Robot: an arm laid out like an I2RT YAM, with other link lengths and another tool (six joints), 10 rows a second.
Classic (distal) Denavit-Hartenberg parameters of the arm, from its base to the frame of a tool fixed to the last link. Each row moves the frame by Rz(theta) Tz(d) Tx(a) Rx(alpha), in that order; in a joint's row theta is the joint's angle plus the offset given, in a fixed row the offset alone. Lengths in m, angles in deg.
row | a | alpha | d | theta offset
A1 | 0.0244 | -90 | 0.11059 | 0
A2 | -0.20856 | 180 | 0 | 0
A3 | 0.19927 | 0 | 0 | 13.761
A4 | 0.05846 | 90 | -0.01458 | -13.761
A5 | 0 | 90 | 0.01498 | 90
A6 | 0.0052 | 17 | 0.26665 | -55.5
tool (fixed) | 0 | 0 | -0.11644 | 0
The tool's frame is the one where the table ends.
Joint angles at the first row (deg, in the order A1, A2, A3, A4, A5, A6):
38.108, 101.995, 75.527, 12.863, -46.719, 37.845
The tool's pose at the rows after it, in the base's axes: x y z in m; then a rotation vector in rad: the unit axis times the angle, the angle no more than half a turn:
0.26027, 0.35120, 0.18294, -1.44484, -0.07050, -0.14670
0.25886, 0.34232, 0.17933, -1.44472, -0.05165, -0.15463
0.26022, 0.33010, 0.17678, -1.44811, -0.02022, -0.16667
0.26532, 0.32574, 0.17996, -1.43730, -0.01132, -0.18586
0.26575, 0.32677, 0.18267, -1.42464, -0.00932, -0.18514
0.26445, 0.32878, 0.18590, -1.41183, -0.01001, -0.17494
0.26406, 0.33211, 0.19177, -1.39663, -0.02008, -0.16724
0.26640, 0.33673, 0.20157, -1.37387, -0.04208, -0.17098
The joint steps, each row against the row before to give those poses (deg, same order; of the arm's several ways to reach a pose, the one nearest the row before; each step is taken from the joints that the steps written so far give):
-0.087, -0.284, -0.525, -0.197, 0.285, -0.589
-0.875, -1.944, -3.431, 1.552, -0.001, 0.524
-1.551, -2.143, -3.017, 0.613, -0.086, 0.612
-0.941, -0.460, -0.371, 0.894, 0.020, 0.459
0.000, 0.023, -0.001, 1.051, -0.131, 0.896
0.153, 0.045, 0.220, 0.765, -0.459, 1.005
0.219, 0.306, 1.095, 0.369, -0.567, 0.700
0.174, 0.698, 2.094, 0.484, -0.526, 0.393

